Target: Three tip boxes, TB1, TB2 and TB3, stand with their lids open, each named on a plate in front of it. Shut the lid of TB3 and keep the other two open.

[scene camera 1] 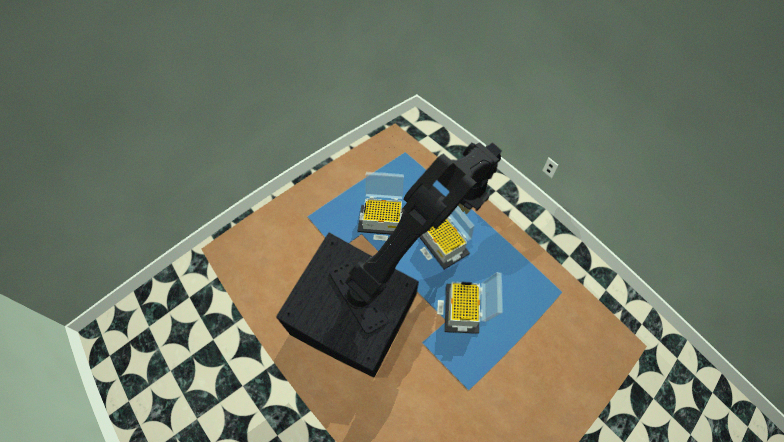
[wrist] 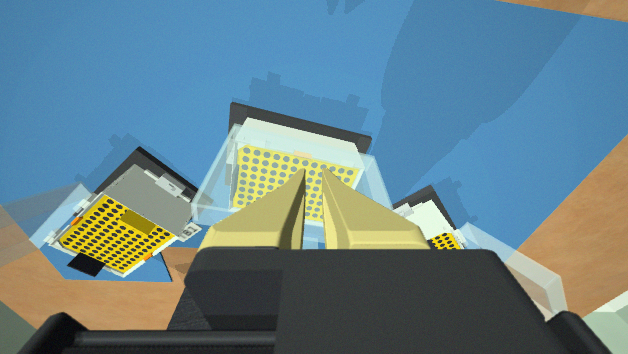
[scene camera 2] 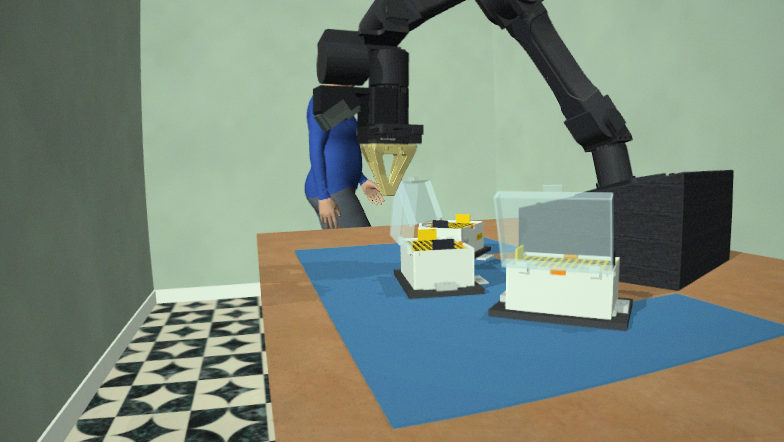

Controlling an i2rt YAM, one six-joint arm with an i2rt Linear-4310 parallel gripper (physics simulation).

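Places are measured from the arm's base along level axes (x ahead, y left, z up), in centimetres.
Pixels of known places: gripper, fingertip midpoint: (scene camera 1: 465,212) (wrist: 313,177) (scene camera 2: 388,195); arm's base, origin of the base link: (scene camera 1: 357,297) (scene camera 2: 617,190).
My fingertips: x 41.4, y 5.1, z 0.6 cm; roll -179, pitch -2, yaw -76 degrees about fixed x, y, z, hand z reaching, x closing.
Observation:
Ahead of a thing's pixels: the offset from my fingertips to its top centre. "spot": to the spot under its first point. Level surfaces: height alone.
The middle box {dx -7.9, dy +0.2, dz -6.7 cm} (scene camera 1: 447,237) (scene camera 2: 437,267) (wrist: 300,131) has its clear lid (scene camera 2: 402,219) (wrist: 381,187) standing roughly upright, open. My gripper (scene camera 2: 388,193) (wrist: 313,177) is shut, empty, with its tips at the top of that lid on its outer side; contact cannot be told. The box at upper left in scene camera 1 (scene camera 1: 382,213) (wrist: 120,235) has its lid {spot: dx -13.6, dy +24.2, dz -3.4 cm} (scene camera 1: 384,185) open; its plate {spot: dx -21.9, dy +12.9, dz -13.1 cm} (wrist: 190,231) seems to read TB1. The third box (scene camera 1: 465,303) (scene camera 2: 561,291) (wrist: 429,218) has its lid {dx -10.3, dy -25.4, dz +2.0 cm} (scene camera 1: 493,296) (scene camera 2: 554,225) (wrist: 520,265) open. The other two names are not readable.
The boxes stand on a blue mat {dz -13.3 cm} (scene camera 1: 518,285) (scene camera 2: 439,362) (wrist: 150,60) on the brown table {dz -13.6 cm} (scene camera 1: 494,378) (scene camera 2: 296,351). The black base block (scene camera 1: 351,340) (scene camera 2: 702,230) stands beside the mat. A person in blue (scene camera 2: 343,164) stands behind the table.

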